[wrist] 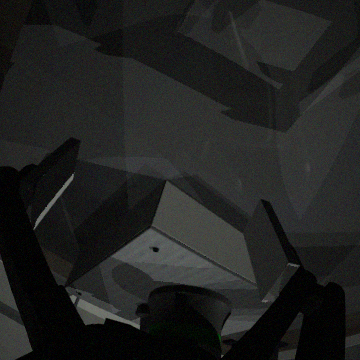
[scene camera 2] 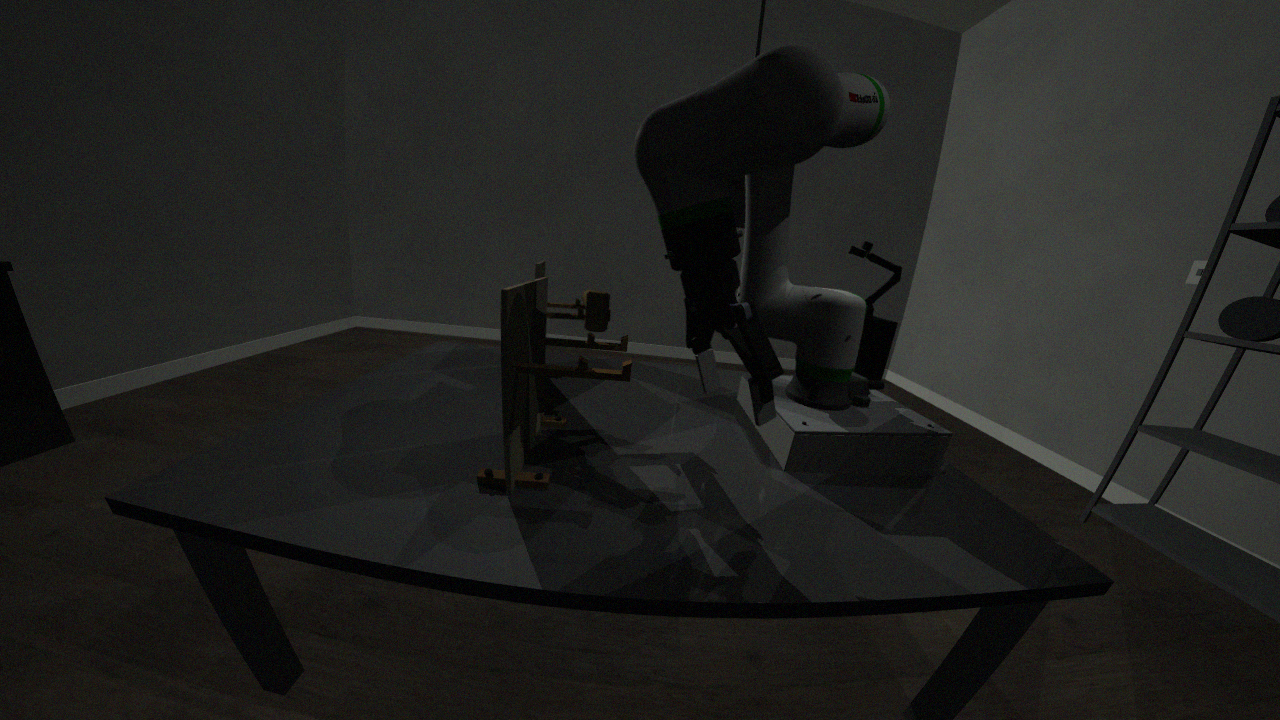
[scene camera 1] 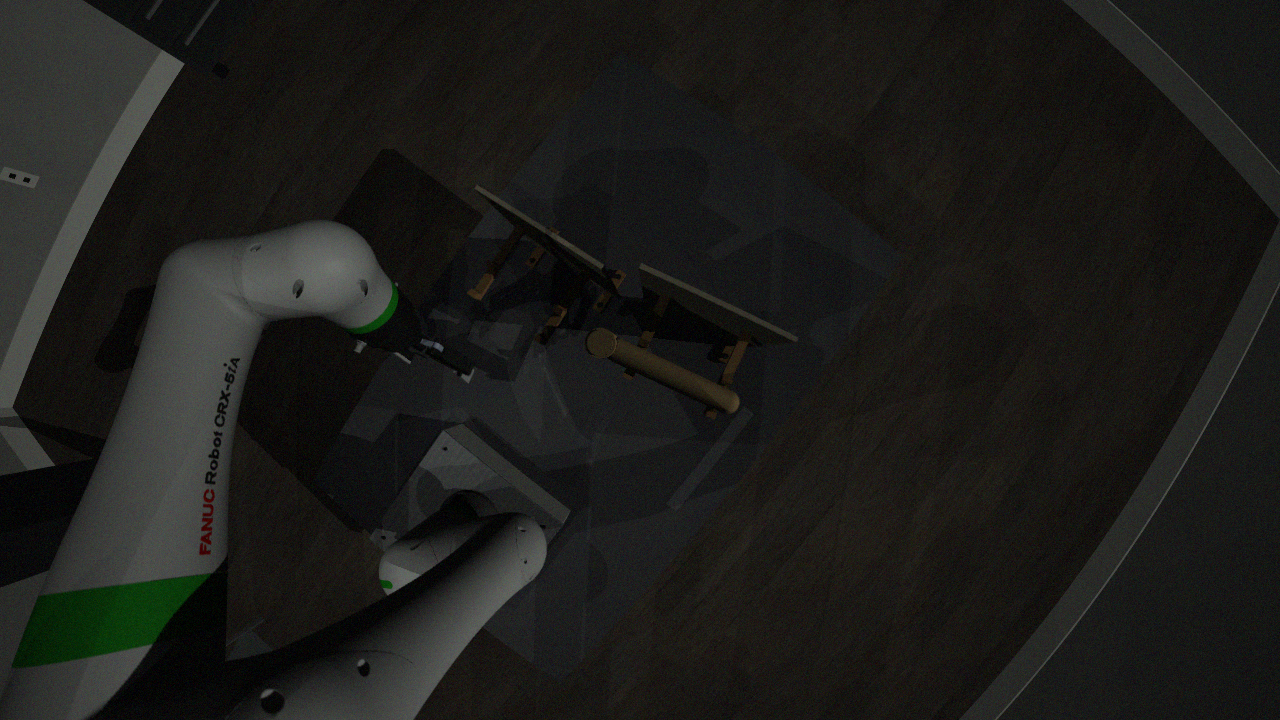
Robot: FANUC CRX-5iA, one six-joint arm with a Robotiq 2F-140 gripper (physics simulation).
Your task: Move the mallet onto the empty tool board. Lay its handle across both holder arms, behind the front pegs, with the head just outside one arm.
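Seen in the pictures: gripper, fingertip midpoint: [wrist: 165, 188] [scene camera 2: 736, 403] [scene camera 1: 440, 366]; arm's base at its link origin: [wrist: 189, 303] [scene camera 2: 817, 398].
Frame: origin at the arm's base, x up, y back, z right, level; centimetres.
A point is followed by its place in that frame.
Note:
The wooden mallet [scene camera 1: 671, 371] @(z 18.3, x 16.1, y -54.4 cm) [scene camera 2: 597, 310] @(z 3.7, x 14.7, y -51.8 cm) lies across the holder arms of one upright tool board [scene camera 1: 716, 301] @(z 17.8, x 23.1, y -66.5 cm), its round head beyond the arm nearer the other board. The empty tool board [scene camera 1: 512, 211] @(z -17.1, x 20.9, y -62.0 cm) [scene camera 2: 517, 394] @(z -20.5, x 5.3, y -61.9 cm) stands upright beside it; its two holder arms reach out with nothing on them. My gripper [scene camera 1: 435, 365] @(z -21.2, x 6.5, y -29.1 cm) [scene camera 2: 735, 389] @(z -21.2, x 6.5, y -29.1 cm) [wrist: 165, 188] @(z -21.2, x 6.5, y -29.1 cm) is open and empty, pointing down above the table, on the arms' side of the boards and well apart from both. The mallet's handle is mostly hidden behind its head in scene camera 2. Neither mallet nor boards can be made out in the wrist view.
Both boards stand on a dark, glossy table [scene camera 2: 626, 604] @(z -41.8, x -9.9, y -45.4 cm). The robot's pale box-shaped base [scene camera 1: 510, 465] @(z -0.1, x -7.8, y -13.4 cm) [scene camera 2: 859, 456] @(z -17.7, x -4.8, y 0.1 cm) [wrist: 200, 225] @(z -9.2, x -5.2, y -14.1 cm) sits on the table, on the gripper's side of the boards. A shelf rack [scene camera 2: 1217, 449] stands by the right wall in scene camera 2. The scene is dim.

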